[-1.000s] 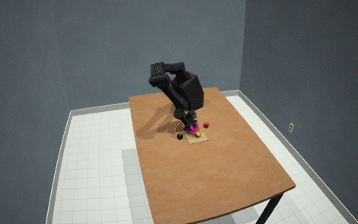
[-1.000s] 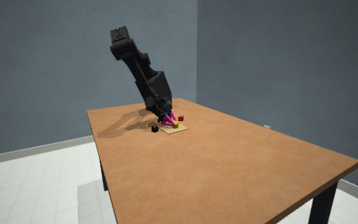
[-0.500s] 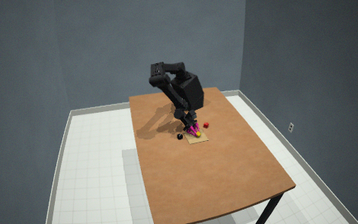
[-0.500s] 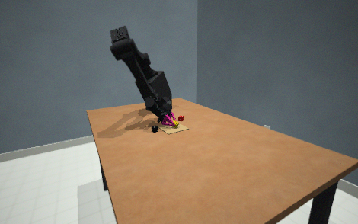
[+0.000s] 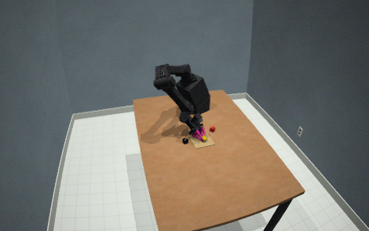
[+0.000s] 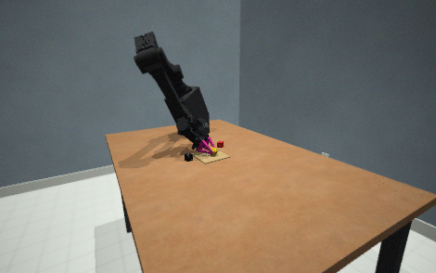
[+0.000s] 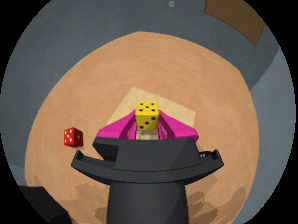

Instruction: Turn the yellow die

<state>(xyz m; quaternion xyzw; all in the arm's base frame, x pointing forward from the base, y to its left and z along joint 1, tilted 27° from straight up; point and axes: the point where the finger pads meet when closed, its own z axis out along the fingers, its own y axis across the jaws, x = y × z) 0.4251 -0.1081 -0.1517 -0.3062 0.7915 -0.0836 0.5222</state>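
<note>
The yellow die lies right at my hand. From my hand the other things lie so: red die (11 cm to the left, 9 cm behind, 1 cm below); then tan mat (2 cm below, 1 cm to the right, 1 cm behind); then black die (12 cm to the right, 3 cm behind, 1 cm below).
</note>
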